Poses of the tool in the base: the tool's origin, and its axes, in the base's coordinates. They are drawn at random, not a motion.
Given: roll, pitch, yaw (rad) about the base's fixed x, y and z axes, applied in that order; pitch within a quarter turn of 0, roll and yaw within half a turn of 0; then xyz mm.
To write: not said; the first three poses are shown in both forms.
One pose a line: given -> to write
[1.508 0.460 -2.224 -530 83 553] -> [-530 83 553 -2.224 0.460 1.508]
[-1.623 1.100 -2.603 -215 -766 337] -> [-215 -766 337 -2.603 1.100 -1.623]
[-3.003 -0.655 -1.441 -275 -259 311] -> [-275 -259 311 -1.441 -0.655 -3.003]
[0.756 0.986 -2.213 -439 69 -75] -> [-439 69 -75 -2.213 0.986 0.756]
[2.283 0.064 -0.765 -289 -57 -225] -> [-289 -57 -225 -0.765 0.064 2.283]
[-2.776 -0.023 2.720 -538 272 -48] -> [-538 272 -48 2.720 -0.023 -2.776]
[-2.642 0.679 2.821 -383 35 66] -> [-383 35 66 2.821 0.679 -2.642]
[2.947 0.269 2.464 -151 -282 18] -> [-151 -282 18 2.464 0.269 2.947]
